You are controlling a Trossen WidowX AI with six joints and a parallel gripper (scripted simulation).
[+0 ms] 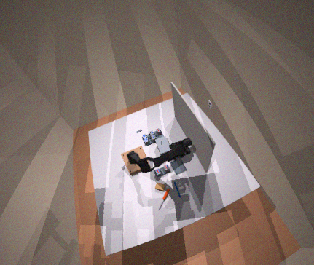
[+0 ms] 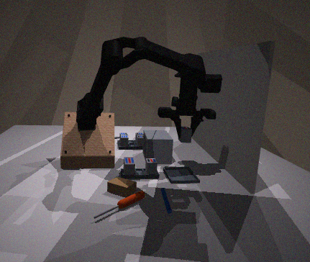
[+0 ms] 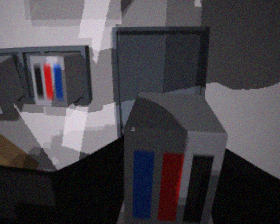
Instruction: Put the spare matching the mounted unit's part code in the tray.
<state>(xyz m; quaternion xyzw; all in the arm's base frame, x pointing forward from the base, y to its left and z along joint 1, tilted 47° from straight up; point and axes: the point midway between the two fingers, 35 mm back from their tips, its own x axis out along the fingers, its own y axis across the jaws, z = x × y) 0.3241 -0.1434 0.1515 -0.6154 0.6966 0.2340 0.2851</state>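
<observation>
Now: the dark-rimmed tray 130 mm below my gripper tip and 10 mm behind it. From my gripper tip the other things lie so: blue pen (180 mm to the right, 130 mm below, 110 mm behind); then grey spare (20 mm above); then mounted unit (220 mm to the left, 80 mm below, 40 mm behind).
</observation>
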